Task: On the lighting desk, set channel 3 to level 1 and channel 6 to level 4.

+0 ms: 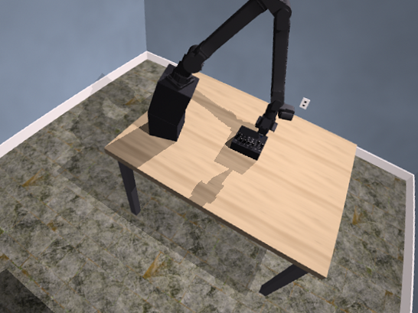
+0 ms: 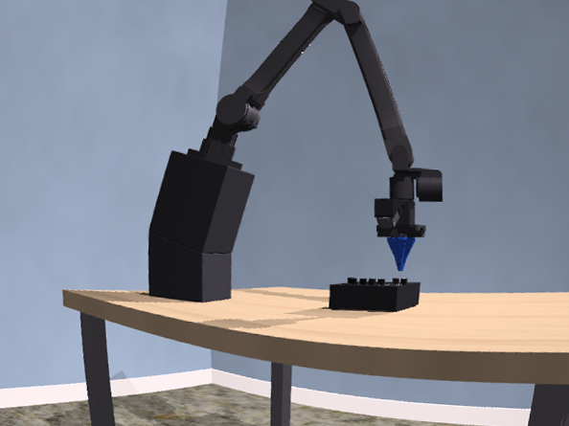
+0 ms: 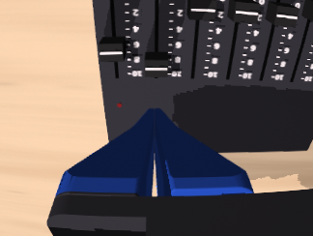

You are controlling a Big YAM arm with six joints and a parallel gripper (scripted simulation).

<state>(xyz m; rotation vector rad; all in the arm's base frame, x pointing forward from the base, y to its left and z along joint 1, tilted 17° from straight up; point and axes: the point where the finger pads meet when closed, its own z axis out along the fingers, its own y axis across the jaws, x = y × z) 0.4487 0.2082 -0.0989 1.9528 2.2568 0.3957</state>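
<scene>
Now: hand 3 cm above the channel 6 fader cap and 2 cm to the left of it. The rest, counted from my hand: channel 5 fader cap: 6 cm to the right, 3 cm below, 1 cm behind; channel 4 fader cap: 6 cm to the right, 4 cm behind, 3 cm below; M fader cap: 3 cm to the right, 3 cm below, 3 cm ahead.
</scene>
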